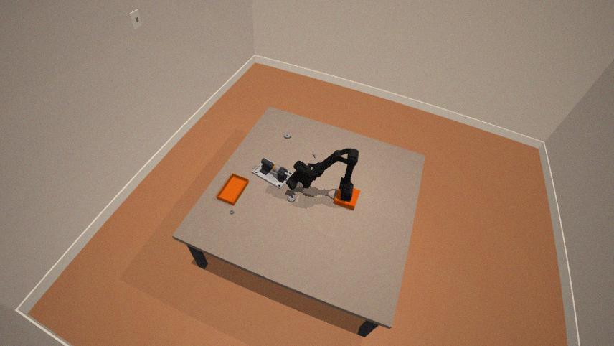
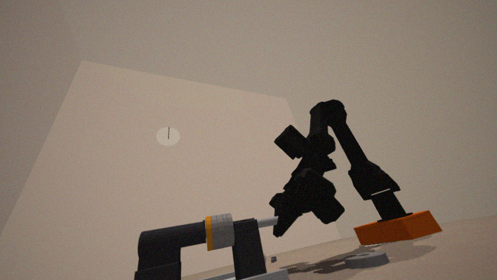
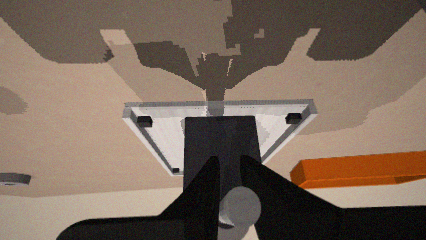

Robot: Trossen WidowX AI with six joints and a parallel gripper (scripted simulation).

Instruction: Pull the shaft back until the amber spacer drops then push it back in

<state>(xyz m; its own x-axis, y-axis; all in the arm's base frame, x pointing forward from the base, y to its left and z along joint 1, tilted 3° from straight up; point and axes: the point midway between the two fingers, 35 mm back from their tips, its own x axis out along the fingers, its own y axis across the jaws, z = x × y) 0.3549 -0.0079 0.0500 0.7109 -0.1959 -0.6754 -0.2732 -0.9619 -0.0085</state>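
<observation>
My gripper tip is 5 cm short of the grey shaft, 1 cm to the left of it and 2 cm below it. From my gripper tip the other things lie so: amber spacer: 11 cm ahead, 3 cm to the right, 2 cm above; then orange tray: 32 cm ahead, 18 cm to the left, 5 cm below; then grey ring: 5 cm behind, 11 cm to the left, 5 cm below.
</observation>
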